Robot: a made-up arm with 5 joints. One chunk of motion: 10 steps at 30 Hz.
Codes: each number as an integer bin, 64 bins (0 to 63) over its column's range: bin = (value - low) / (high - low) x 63, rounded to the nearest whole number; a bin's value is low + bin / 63 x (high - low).
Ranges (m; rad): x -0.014..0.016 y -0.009..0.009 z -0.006..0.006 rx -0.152..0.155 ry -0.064..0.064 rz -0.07..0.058
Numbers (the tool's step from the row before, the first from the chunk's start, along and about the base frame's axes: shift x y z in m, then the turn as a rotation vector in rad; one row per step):
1: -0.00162 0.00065 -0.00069 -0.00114 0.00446 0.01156
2: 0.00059 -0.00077 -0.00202 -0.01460 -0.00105 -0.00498
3: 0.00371 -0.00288 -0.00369 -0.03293 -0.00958 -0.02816
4: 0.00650 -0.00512 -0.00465 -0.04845 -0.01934 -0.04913
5: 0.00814 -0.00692 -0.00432 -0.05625 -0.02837 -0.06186
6: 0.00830 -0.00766 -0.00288 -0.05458 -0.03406 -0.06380
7: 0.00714 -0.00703 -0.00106 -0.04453 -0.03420 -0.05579
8: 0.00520 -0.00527 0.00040 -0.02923 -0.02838 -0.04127
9: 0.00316 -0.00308 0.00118 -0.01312 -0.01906 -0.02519
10: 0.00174 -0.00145 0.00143 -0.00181 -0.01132 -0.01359
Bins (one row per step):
1: 26 34 28 31 34 40
2: 31 29 21 28 31 32
3: 37 21 12 24 27 21
4: 43 14 7 21 22 10
5: 46 7 9 20 18 4
6: 47 5 16 20 15 3
7: 44 7 26 22 15 7
8: 40 13 34 25 18 14
9: 36 21 38 28 22 22
10: 33 26 39 31 26 28

